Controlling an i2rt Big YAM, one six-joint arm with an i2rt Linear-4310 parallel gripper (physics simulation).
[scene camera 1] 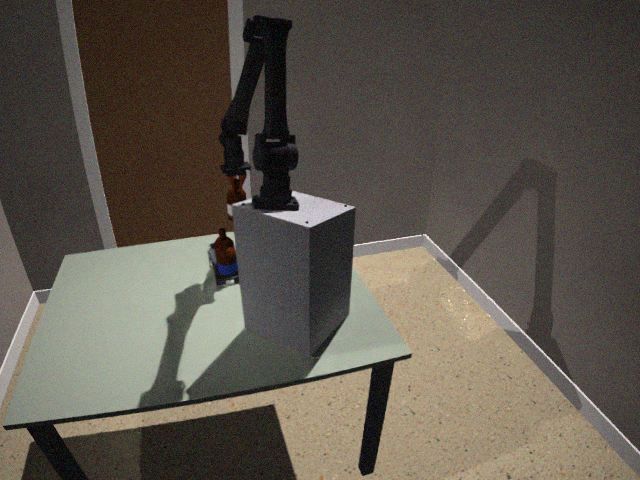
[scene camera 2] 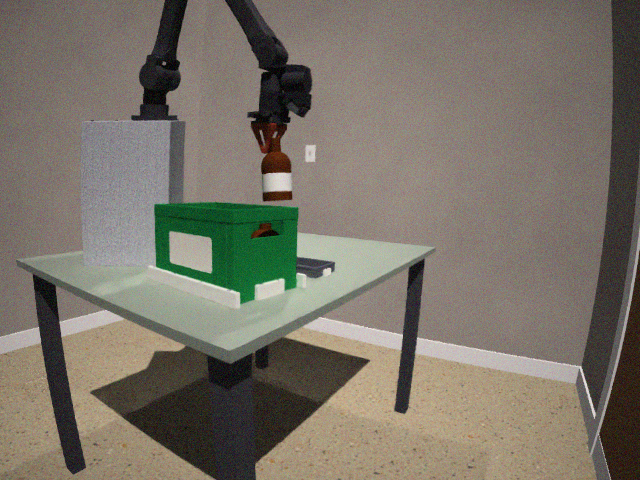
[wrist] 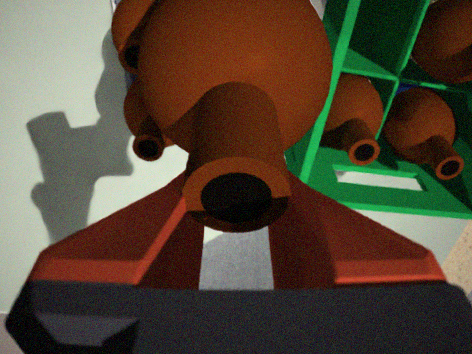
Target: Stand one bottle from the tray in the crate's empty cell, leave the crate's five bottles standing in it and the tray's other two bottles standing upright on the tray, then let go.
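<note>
My gripper is shut on the neck of a brown bottle with a white label. The bottle hangs nearly upright, its base above rim height of the green crate. In the wrist view it overlaps the crate's left wall, and its base is hidden. Brown bottles stand in crate cells; a cell near the left wall looks empty in its visible part. Two tray bottles show partly at left. The dark tray is beside the crate.
White strips line the crate's foot on the pale green table. A tall grey pedestal carries the arm and hides the crate in scene camera 1. A blue-banded bottle stands beside the pedestal in that view.
</note>
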